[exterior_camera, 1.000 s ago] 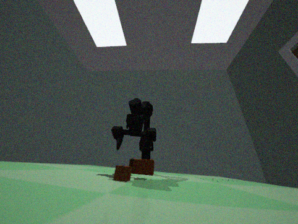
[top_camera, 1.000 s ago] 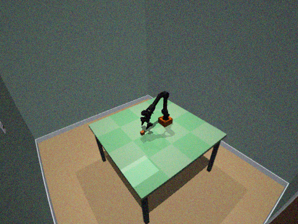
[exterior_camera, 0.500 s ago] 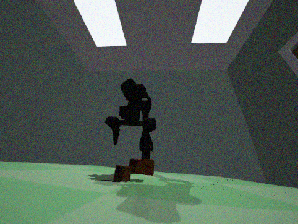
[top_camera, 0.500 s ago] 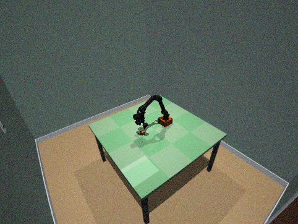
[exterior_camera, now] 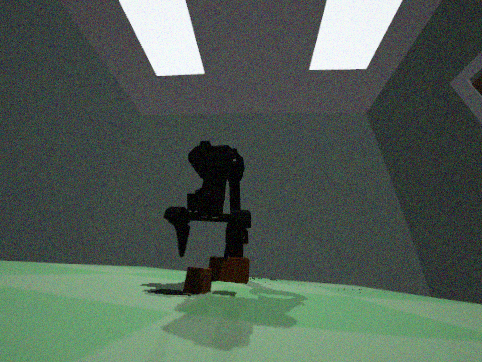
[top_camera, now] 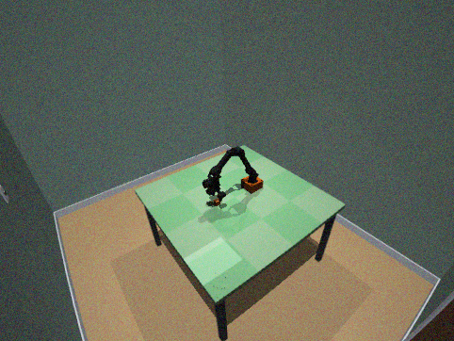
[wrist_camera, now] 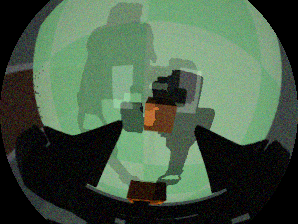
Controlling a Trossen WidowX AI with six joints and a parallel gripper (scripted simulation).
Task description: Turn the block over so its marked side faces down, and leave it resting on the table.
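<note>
The block lies 40 mm below my gripper tip and 10 mm behind it.
</note>
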